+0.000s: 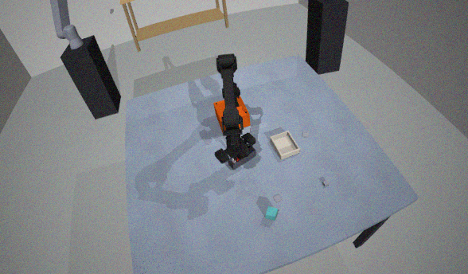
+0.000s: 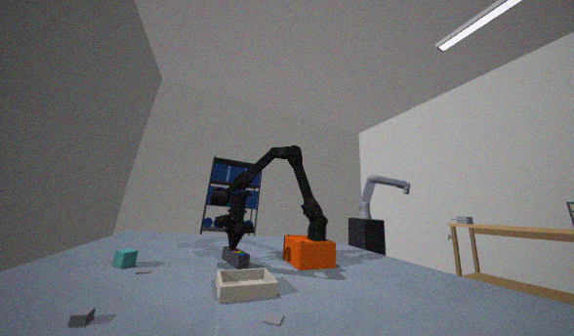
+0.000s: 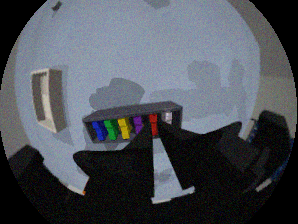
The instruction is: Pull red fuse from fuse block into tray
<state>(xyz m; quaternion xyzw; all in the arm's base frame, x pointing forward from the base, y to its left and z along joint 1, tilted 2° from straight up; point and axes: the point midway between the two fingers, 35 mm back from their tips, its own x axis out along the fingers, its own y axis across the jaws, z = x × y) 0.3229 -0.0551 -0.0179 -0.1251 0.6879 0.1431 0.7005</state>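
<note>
Now: the purple fuse 20 mm to the left of my gripper tip, 10 mm below it and 10 mm behind it. Also, from my gripper tip: beige tray: 250 mm to the left, 30 mm below, 20 mm behind; white fuse: 20 mm to the right, 10 mm below, 10 mm ahead; red fuse: 10 mm below.
</note>
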